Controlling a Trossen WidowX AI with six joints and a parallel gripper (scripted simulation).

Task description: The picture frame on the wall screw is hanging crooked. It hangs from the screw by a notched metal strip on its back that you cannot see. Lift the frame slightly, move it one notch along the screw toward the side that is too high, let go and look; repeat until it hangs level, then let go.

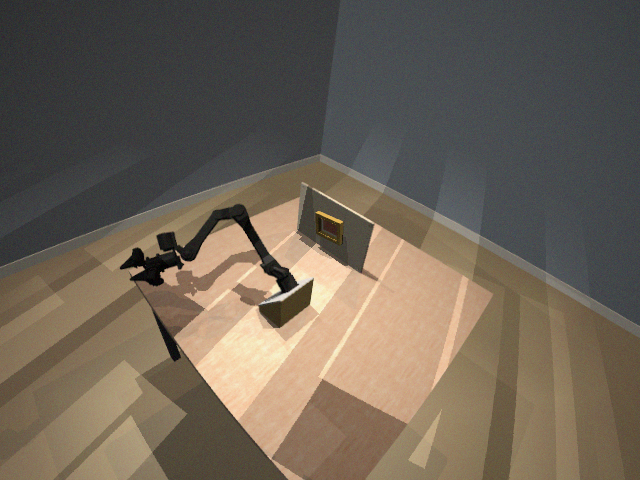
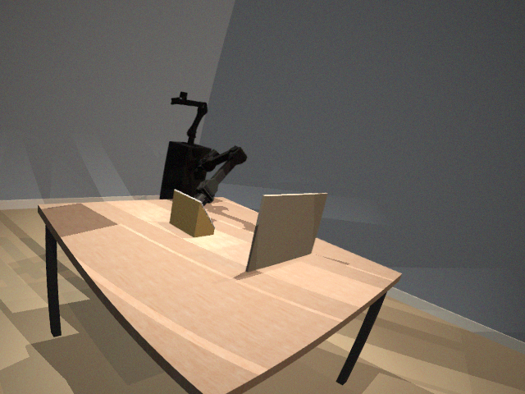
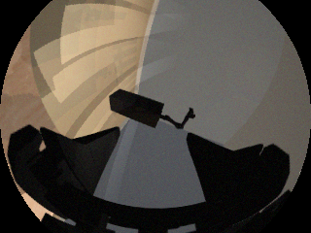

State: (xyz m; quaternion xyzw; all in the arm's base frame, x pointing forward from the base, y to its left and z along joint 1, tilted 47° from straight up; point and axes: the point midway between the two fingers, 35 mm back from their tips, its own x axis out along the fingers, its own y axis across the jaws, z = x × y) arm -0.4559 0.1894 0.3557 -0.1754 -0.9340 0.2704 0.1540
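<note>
Now: gripper tip 900 mm short of the picture frame, 260 mm to the left of it and 50 mm above it. Also, from my gripper tip: wall panel 910 mm ahead, 260 mm to the right, 60 mm below.
</note>
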